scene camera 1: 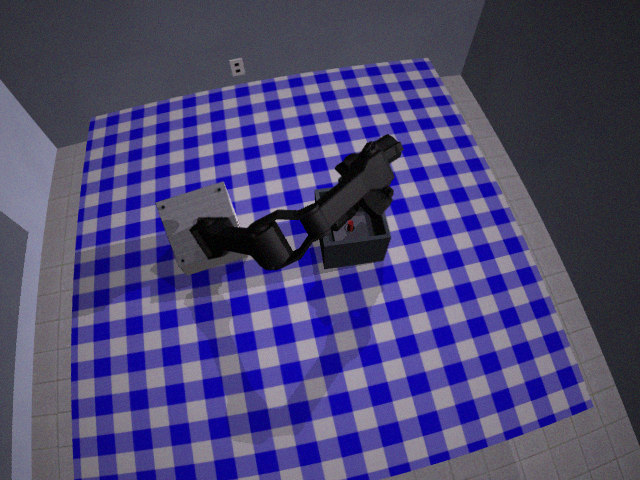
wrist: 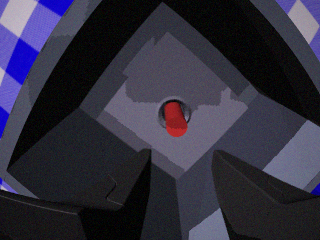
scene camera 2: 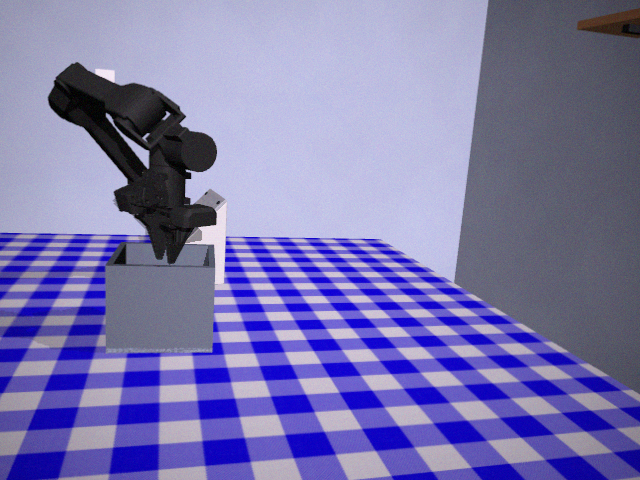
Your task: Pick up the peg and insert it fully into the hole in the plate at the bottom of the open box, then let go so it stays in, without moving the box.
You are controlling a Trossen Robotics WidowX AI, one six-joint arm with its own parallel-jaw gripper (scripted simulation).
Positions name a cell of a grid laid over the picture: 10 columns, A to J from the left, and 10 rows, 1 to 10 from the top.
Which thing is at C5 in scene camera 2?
The gripper.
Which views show the grey box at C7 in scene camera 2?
Scene camera 1, the wrist view and scene camera 2: all of them.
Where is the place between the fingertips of the gripper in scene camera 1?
F5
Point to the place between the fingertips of the gripper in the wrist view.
F7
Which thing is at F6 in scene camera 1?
A grey box.
